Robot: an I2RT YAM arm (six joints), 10 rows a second.
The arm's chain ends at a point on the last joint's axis. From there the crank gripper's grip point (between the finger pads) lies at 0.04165 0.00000 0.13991 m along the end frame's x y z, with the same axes.
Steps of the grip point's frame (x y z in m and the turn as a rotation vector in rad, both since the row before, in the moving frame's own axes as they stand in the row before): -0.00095 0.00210 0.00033 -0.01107 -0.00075 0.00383; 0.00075 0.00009 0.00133 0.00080 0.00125 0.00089; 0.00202 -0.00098 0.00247 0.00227 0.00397 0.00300; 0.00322 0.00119 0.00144 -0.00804 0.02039 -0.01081; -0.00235 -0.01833 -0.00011 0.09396 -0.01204 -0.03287; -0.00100 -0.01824 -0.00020 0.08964 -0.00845 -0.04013; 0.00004 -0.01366 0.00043 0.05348 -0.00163 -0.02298; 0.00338 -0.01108 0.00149 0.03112 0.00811 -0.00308; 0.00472 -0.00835 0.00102 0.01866 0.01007 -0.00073
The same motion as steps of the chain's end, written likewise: -0.00084 0.00039 0.00031 -0.01107 -0.00075 0.00383; 0.00058 0.00016 0.00138 0.00080 0.00125 0.00089; 0.00146 -0.00079 0.00264 0.00227 0.00397 0.00300; 0.00037 0.00053 0.00232 -0.00804 0.02039 -0.01081; -0.00043 -0.00384 0.00008 0.09396 -0.01204 -0.03287; 0.00047 -0.00406 0.00009 0.08964 -0.00845 -0.04013; 0.00036 -0.00523 0.00059 0.05348 -0.00163 -0.02298; 0.00225 -0.00660 0.00190 0.03112 0.00811 -0.00308; 0.00331 -0.00571 0.00147 0.01866 0.01007 -0.00073
